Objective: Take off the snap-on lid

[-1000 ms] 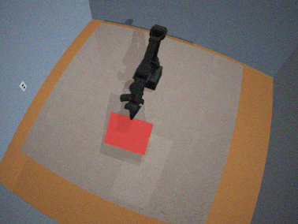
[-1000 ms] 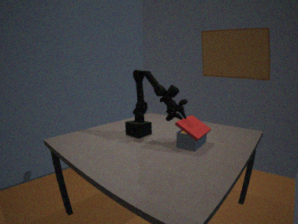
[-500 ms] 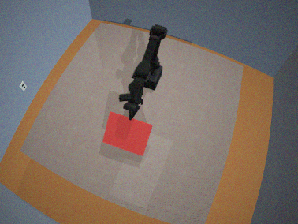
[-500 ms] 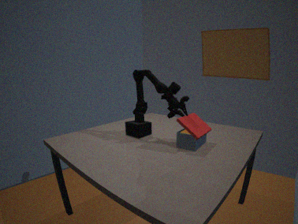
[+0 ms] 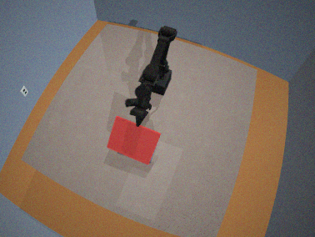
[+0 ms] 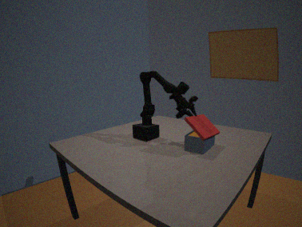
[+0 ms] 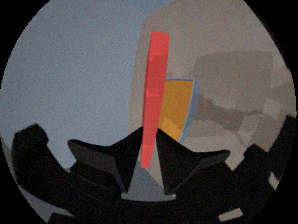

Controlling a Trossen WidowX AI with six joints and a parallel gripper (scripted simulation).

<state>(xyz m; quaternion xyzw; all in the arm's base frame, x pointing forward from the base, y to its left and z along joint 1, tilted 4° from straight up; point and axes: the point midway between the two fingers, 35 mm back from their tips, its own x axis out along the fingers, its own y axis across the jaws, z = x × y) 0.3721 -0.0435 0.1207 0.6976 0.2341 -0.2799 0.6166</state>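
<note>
The red lid is 70 mm ahead of my gripper tip, 50 mm below it and 20 mm to the right of it. From my gripper tip the other things lie so: storage box (150 mm below, 40 mm ahead).
</note>
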